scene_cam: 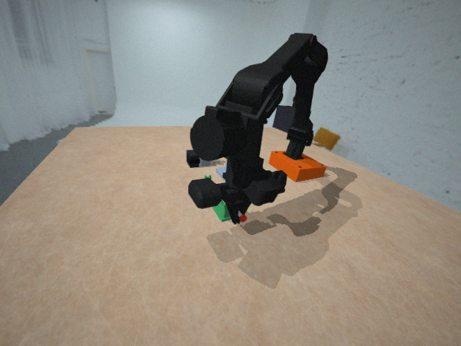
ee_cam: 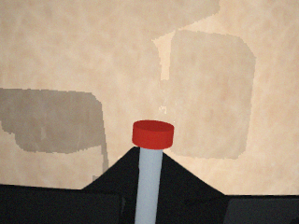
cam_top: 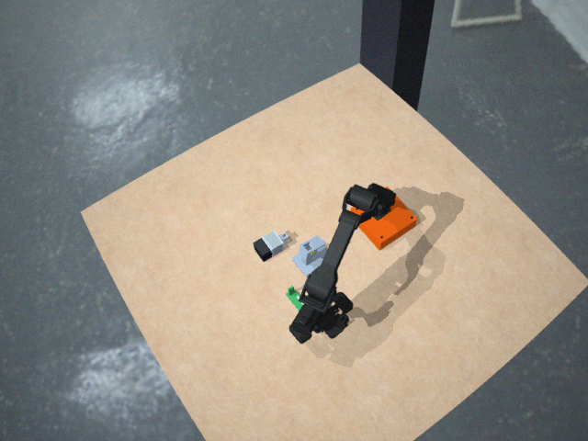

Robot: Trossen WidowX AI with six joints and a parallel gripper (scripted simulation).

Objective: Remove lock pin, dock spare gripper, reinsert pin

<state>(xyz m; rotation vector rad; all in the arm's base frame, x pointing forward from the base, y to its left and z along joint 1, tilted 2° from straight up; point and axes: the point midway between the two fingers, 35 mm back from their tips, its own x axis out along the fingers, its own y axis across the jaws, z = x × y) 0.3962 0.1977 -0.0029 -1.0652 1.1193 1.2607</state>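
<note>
My gripper tip is now 10 cm to the left of the green cradle. Also, from my gripper tip: spare gripper 33 cm to the right, 6 cm behind; then mount 21 cm to the right, 13 cm behind, 3 cm above.
</note>
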